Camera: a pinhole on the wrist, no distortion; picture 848 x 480 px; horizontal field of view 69.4 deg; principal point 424.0 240.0 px. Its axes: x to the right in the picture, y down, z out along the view. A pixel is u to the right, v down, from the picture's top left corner.
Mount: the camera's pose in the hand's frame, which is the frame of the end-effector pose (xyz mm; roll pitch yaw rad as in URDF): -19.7 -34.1 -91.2 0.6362 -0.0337 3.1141
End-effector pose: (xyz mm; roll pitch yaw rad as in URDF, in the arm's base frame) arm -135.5 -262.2 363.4 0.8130 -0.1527 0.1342
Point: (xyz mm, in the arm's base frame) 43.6 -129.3 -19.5
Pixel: behind the camera
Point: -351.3 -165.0 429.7
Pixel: outside the picture
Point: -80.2 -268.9 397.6
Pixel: 65.6 416.2
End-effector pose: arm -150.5 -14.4 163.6 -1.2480 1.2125 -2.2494
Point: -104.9 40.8 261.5
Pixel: outside the picture
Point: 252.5 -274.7 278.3
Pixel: 568.8 428.1
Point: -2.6 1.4 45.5
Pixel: 213.0 51.3
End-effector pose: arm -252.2 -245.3 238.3 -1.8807 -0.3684 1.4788
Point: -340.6 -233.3 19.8
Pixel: 560.4 198.5
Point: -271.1 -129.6 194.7
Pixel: 79.8 248.9
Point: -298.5 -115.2 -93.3
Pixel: 425.7 42.9
